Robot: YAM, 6 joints.
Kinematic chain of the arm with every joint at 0, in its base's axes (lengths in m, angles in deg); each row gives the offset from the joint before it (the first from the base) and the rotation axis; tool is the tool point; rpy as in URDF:
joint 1: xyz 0 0 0.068 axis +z
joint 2: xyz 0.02 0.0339 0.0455 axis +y
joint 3: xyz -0.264 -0.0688 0 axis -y
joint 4: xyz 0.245 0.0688 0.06 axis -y
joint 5: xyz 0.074 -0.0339 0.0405 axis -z
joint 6: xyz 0.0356 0 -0.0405 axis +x
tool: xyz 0 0 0 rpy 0 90 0
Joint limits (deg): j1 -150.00..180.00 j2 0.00..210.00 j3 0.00..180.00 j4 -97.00..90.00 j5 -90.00..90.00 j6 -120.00..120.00
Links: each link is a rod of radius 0.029 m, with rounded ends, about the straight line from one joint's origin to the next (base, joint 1, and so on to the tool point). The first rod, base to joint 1, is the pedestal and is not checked.
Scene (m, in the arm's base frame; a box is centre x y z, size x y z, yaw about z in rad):
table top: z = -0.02
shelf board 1: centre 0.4 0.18 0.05 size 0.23 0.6 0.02 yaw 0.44
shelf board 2: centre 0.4 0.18 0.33 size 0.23 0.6 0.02 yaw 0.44
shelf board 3: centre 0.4 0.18 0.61 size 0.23 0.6 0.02 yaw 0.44
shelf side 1: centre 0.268 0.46 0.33 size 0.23 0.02 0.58 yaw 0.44
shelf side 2: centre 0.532 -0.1 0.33 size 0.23 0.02 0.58 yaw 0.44
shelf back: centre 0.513 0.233 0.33 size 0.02 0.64 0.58 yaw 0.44
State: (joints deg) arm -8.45 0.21 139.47 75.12 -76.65 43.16
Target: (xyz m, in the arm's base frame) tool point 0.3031 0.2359 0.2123
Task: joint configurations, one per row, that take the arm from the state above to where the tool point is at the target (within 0.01 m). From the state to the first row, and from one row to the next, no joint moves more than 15 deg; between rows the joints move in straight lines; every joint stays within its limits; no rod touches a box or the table.
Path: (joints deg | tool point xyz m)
1: -2.72 9.88 125.12 72.36 -77.83 43.16 | -0.4774 0.0575 0.3440
2: 3.01 19.55 110.77 69.60 -79.00 43.16 | -0.3716 0.0155 0.4721
3: 8.74 29.22 96.42 66.84 -80.18 43.16 | -0.2291 0.0003 0.5490
4: 14.47 38.89 82.07 64.08 -81.35 43.16 | -0.0780 0.0162 0.5664
5: 20.20 48.56 67.72 61.32 -82.53 43.16 | 0.0535 0.0573 0.5260
6: 25.93 58.23 53.37 58.57 -83.70 43.16 | 0.1431 0.1089 0.4398
7: 31.66 67.90 39.02 55.81 -84.88 43.16 | 0.1797 0.1525 0.3273
8: 37.38 77.57 24.67 53.05 -86.06 43.16 | 0.1654 0.1710 0.2123
9: 35.82 87.59 35.31 52.35 -83.15 43.16 | 0.2100 0.1952 0.2203
10: 34.26 97.61 45.96 51.66 -80.25 43.16 | 0.2563 0.2171 0.2203
11: 32.70 107.63 56.61 50.97 -77.35 43.16 | 0.3031 0.2359 0.2123

